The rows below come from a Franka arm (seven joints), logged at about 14 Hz.
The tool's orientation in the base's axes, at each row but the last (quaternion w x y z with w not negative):
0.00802 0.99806 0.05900 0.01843
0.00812 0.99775 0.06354 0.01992
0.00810 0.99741 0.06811 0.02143
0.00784 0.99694 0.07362 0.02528
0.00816 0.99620 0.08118 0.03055
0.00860 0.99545 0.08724 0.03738
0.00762 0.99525 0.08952 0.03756
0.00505 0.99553 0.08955 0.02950
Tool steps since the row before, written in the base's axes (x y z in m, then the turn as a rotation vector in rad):
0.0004 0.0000 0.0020 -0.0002 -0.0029 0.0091
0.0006 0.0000 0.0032 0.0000 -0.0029 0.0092
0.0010 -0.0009 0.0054 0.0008 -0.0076 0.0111
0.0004 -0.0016 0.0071 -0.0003 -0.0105 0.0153
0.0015 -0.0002 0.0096 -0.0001 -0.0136 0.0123
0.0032 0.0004 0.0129 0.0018 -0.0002 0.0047
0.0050 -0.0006 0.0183 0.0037 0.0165 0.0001
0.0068 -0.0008 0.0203 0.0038 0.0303 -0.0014
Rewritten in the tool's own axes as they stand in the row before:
0.0005 0.0001 -0.0020 -0.0002 0.0030 -0.0091
0.0007 0.0001 -0.0032 0.0000 0.0030 -0.0092
0.0011 0.0011 -0.0053 0.0002 0.0078 -0.0110
0.0005 0.0018 -0.0071 -0.0011 0.0106 -0.0152
0.0020 0.0006 -0.0095 -0.0016 0.0137 -0.0121
0.0042 0.0005 -0.0126 0.0021 0.0006 -0.0045
0.0061 0.0019 -0.0179 0.0066 -0.0156 0.0000
0.0077 0.0023 -0.0199 0.0091 -0.0292 0.0015

